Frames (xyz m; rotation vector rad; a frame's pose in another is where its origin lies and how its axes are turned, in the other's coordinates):
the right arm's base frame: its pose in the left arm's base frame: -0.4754 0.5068 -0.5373 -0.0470 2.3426 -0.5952
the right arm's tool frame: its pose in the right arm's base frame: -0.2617 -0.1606 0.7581 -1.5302 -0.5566 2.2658
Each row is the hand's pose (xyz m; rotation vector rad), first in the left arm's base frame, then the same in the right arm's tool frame.
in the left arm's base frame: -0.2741 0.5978 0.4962 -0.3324 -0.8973 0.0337
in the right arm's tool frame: 1.1690 0.8581 0.0943 -2.2820 -0.7124 -1.3209
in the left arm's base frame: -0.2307 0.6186 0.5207 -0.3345 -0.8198 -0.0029
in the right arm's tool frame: 1.1910 0.8477 0.1425 -2.2219 -0.7017 -1.4223
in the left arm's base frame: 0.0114 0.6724 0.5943 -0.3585 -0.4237 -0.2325
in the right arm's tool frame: 1.2292 0.7781 0.3887 -1.8774 -0.6492 -1.9496
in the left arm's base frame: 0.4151 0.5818 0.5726 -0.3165 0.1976 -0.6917
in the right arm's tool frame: 1.0672 0.6553 0.7497 -1.0883 -0.6586 -2.6925
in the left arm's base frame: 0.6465 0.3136 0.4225 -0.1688 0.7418 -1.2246
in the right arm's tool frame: 0.7225 0.6031 0.9124 0.0567 0.7421 2.9252
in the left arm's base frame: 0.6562 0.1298 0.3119 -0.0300 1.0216 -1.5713
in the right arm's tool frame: 0.5100 0.6195 0.8863 -0.5280 0.7750 2.6637
